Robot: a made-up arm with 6 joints.
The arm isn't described. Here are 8 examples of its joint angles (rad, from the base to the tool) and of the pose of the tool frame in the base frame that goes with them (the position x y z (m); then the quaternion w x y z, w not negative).
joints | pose
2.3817 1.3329 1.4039 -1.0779 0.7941 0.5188 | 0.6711 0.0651 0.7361 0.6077 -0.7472 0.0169 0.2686
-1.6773 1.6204 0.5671 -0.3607 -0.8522 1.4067 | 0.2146 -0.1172 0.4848 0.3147 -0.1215 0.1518 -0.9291
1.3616 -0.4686 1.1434 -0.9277 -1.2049 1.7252 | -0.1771 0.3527 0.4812 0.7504 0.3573 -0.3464 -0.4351
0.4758 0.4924 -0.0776 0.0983 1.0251 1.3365 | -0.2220 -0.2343 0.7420 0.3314 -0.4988 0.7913 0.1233
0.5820 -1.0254 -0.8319 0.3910 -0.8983 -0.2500 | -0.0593 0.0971 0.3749 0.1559 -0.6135 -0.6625 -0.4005
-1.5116 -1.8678 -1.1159 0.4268 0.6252 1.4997 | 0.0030 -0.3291 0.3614 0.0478 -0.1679 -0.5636 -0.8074
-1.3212 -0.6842 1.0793 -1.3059 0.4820 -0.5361 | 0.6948 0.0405 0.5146 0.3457 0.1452 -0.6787 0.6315
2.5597 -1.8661 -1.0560 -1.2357 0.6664 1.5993 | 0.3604 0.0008 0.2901 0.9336 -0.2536 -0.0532 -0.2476
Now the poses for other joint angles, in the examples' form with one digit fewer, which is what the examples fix.
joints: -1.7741 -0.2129 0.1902 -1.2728 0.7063 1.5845
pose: 0.587 0.236 0.414 0.635 0.761 0.012 -0.134
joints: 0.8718 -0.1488 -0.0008 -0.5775 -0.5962 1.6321
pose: -0.048 0.137 0.461 0.326 0.492 -0.790 -0.167
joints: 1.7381 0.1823 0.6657 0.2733 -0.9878 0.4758
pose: 0.068 0.279 0.582 0.605 -0.419 -0.467 0.491
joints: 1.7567 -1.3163 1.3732 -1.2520 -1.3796 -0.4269
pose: -0.112 0.492 0.400 0.683 -0.019 -0.725 0.088
